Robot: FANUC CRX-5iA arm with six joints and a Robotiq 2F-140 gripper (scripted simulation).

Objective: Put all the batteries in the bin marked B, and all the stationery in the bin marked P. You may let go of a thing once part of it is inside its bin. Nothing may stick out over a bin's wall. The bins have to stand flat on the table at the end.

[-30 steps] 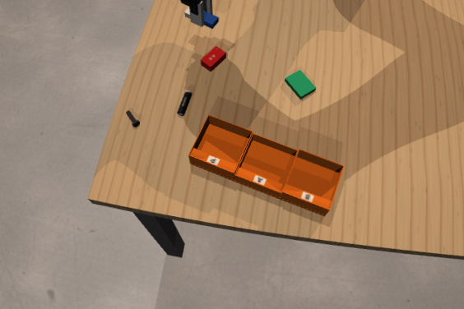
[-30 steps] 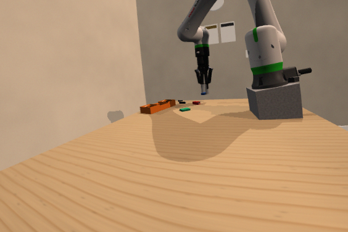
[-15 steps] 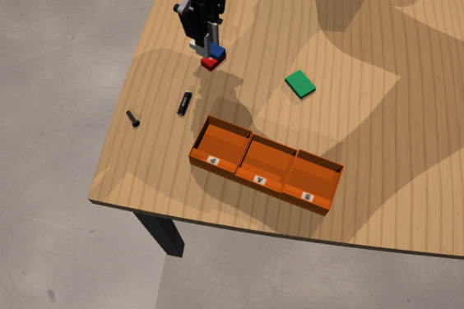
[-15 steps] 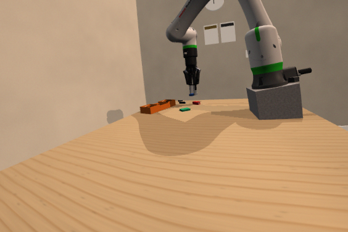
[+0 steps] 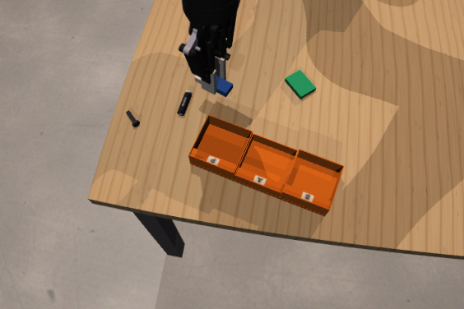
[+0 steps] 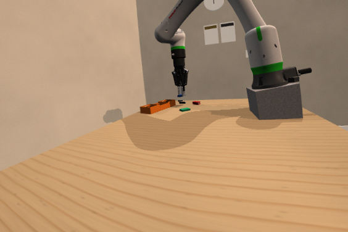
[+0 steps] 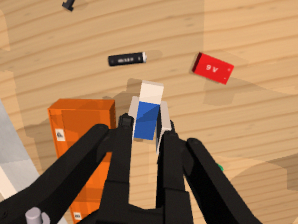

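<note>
My hand is 16 cm to the right of the green pad, 9 cm above it and 5 cm past it. The rest, counted from my hand: white-and-blue eraser: 3 cm below, 1 cm to the right; then red battery pack: 10 cm behind, 9 cm below; then black cylindrical battery: 9 cm below, 6 cm to the right, 1 cm ahead.
</note>
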